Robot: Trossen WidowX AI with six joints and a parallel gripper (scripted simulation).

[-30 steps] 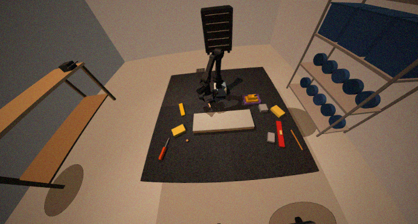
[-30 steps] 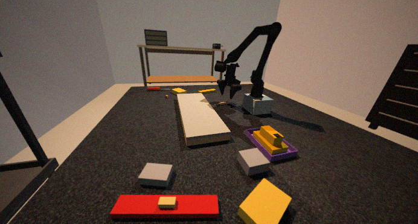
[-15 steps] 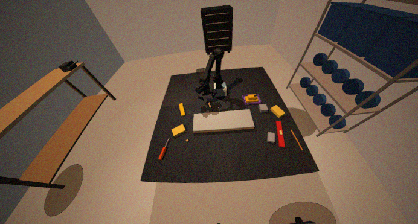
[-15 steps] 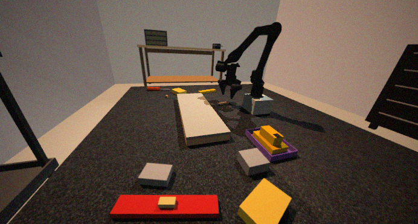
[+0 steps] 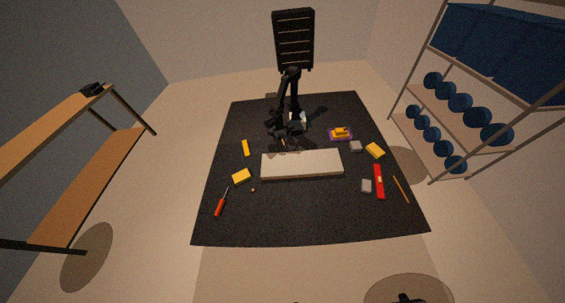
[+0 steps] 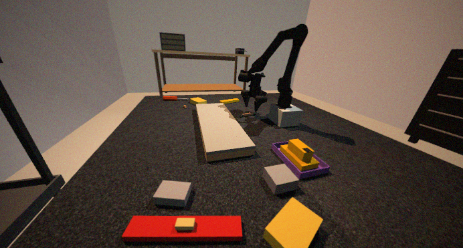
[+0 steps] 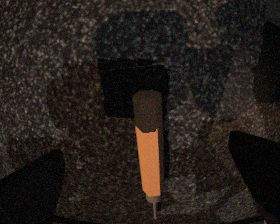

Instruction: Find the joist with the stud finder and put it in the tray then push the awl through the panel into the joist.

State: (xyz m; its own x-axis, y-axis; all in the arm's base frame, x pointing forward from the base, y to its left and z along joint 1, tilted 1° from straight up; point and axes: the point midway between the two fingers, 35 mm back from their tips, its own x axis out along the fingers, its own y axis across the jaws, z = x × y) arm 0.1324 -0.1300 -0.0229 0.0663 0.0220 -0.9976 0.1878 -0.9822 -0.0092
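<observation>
Now: the awl 50 mm ahead of my gripper tip, 30 mm below it and 10 mm to the left of it. From my gripper tip the other things lie so: purple tray: 440 mm to the left, 30 mm ahead, 20 mm below; stud finder: 460 mm to the left, 30 mm ahead, 10 mm above; square indicator window: 470 mm to the left, 30 mm ahead, 30 mm above.
</observation>
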